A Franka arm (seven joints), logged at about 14 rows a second.
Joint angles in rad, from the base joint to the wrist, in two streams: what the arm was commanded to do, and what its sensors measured. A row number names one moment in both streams.
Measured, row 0:
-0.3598 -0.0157 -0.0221 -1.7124 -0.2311 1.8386 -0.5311
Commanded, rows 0 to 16:
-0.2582 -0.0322 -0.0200 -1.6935 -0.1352 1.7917 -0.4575
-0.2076 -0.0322 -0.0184 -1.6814 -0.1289 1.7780 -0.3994
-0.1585 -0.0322 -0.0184 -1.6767 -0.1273 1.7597 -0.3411
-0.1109 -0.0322 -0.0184 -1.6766 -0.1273 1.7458 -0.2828
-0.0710 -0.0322 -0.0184 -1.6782 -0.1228 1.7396 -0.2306
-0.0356 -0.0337 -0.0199 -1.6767 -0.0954 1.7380 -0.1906
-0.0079 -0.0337 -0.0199 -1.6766 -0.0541 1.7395 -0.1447
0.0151 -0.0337 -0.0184 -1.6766 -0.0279 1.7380 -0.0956
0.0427 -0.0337 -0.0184 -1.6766 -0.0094 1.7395 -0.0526
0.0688 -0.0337 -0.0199 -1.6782 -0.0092 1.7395 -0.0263
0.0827 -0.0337 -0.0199 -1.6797 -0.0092 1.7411 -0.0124
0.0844 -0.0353 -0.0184 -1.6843 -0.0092 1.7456 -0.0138
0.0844 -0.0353 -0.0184 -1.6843 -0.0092 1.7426 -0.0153
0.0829 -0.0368 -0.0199 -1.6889 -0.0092 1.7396 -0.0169
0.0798 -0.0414 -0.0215 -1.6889 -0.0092 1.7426 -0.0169
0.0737 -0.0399 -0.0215 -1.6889 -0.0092 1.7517 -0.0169
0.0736 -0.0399 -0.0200 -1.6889 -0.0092 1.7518 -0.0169
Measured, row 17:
0.0737 -0.0292 -0.0155 -1.6895 -0.0263 1.7622 -0.0249
